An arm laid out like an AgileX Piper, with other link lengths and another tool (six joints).
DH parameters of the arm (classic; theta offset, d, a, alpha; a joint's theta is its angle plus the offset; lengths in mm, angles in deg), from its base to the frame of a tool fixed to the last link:
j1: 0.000 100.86 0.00 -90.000
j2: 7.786 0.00 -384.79 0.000
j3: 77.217 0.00 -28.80 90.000
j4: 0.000 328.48 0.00 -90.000
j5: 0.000 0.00 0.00 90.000
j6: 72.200 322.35 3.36 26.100
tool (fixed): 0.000 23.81 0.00 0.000
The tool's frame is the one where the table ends.
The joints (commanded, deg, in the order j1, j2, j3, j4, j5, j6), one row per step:
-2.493 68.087 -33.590 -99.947 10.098 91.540
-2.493 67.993 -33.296 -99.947 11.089 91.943
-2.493 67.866 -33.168 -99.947 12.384 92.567
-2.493 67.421 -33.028 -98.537 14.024 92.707
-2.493 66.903 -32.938 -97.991 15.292 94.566
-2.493 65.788 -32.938 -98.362 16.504 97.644
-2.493 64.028 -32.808 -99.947 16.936 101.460
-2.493 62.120 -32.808 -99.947 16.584 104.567
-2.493 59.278 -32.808 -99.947 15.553 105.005
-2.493 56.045 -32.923 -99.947 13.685 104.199
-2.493 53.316 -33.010 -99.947 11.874 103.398
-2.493 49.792 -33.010 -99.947 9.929 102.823
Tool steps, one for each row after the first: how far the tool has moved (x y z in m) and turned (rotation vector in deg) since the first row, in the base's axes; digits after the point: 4 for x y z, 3 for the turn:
-0.0024 -0.0056 -0.0008 -0.133 -0.038 -1.033
-0.0042 -0.0129 0.0008 -0.236 -0.381 -2.425
-0.0080 -0.0222 0.0040 0.293 -0.989 -4.595
-0.0110 -0.0290 0.0086 1.739 -2.076 -6.783
-0.0137 -0.0353 0.0204 3.499 -4.205 -8.962
-0.0165 -0.0368 0.0370 5.284 -6.966 -10.100
-0.0196 -0.0341 0.0525 8.263 -9.606 -10.958
-0.0248 -0.0279 0.0747 9.267 -12.285 -10.029
-0.0309 -0.0171 0.1000 9.481 -14.941 -7.829
-0.0371 -0.0065 0.1208 9.547 -17.104 -5.707
-0.0475 0.0052 0.1466 9.766 -20.006 -3.461

